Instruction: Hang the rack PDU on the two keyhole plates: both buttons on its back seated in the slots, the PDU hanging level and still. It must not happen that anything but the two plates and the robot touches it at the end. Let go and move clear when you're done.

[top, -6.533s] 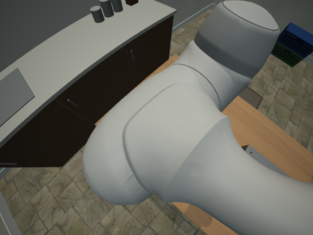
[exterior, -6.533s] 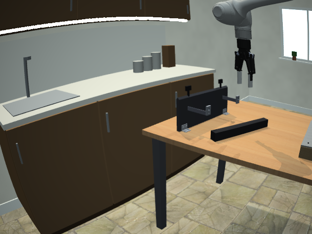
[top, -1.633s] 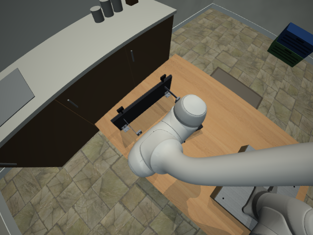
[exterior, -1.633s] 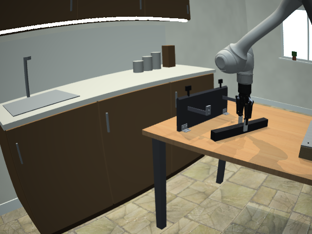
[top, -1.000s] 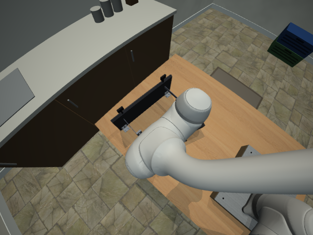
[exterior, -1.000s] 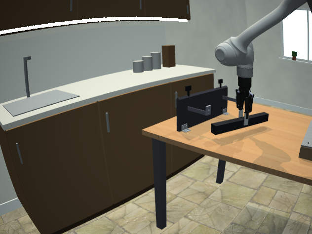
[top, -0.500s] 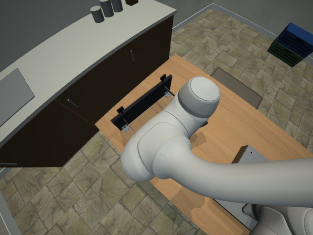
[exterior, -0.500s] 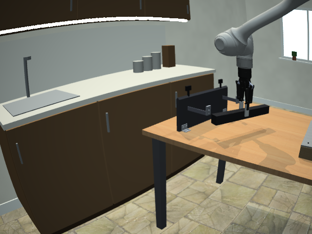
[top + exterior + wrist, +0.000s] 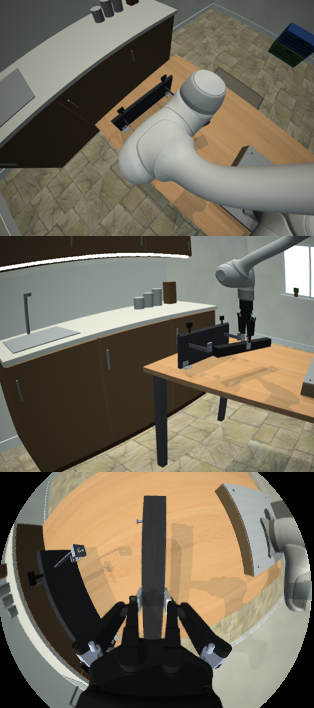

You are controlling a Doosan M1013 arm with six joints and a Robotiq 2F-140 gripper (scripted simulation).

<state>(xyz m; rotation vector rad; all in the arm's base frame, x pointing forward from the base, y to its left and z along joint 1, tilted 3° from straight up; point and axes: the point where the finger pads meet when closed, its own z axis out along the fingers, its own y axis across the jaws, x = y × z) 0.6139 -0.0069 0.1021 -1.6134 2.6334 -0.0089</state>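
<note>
My hand is 20 mm short of the rack PDU, 20 mm above it and 10 mm to the left of it. From my hand the other things lie so: black backboard (270 mm ahead, 70 mm below, 40 mm to the right).
</note>
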